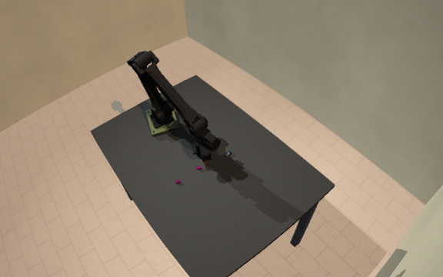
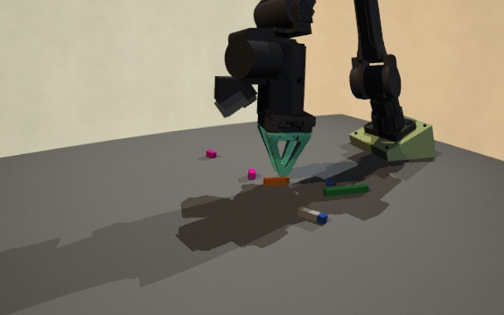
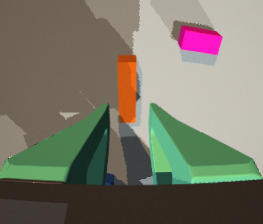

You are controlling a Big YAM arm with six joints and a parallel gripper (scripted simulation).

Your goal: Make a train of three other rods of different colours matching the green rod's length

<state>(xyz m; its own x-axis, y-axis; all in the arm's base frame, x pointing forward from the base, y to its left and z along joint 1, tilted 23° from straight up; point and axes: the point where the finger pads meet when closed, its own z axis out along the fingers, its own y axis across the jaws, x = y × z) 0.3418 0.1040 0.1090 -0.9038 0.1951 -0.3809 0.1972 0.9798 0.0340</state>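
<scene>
The orange rod is 20 mm below my hand and 10 mm ahead of it. The rest, counted from my hand: grey rod (120 mm to the left, 20 mm below, 20 mm ahead); magenta rod (40 mm to the right, 30 mm ahead, 20 mm below); green rod (80 mm behind, 70 mm to the left, 20 mm below).
</scene>
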